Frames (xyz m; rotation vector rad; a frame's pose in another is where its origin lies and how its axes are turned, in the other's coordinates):
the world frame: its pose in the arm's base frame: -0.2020 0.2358 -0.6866 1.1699 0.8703 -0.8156
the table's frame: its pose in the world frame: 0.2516 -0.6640 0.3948 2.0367 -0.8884 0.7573
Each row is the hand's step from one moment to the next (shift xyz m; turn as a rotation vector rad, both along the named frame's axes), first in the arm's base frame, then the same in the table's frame.
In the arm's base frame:
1: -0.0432 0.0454 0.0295 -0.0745 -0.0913 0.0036
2: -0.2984 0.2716 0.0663 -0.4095 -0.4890 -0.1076
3: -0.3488 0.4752 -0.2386 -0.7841 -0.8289 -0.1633
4: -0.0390 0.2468 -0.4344 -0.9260 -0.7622 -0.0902
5: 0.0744 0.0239 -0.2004 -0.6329 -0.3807 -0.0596
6: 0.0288 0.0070 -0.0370 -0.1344 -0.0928 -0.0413
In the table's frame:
1: -0.0570 0.0278 0.0278 0.0698 0.0926 0.0211
2: -0.2850 0.1299 0.2628 0.4410 0.4296 0.1983
3: -0.2973 -0.0990 0.5534 0.7311 0.8017 0.3889
4: 0.0213 -0.3304 0.3762 0.6260 0.9143 0.4678
5: 0.0921 -0.1782 0.0776 0.3086 0.5664 0.3647
6: 0.0159 -0.0445 0.0044 0.0909 0.1087 0.0911

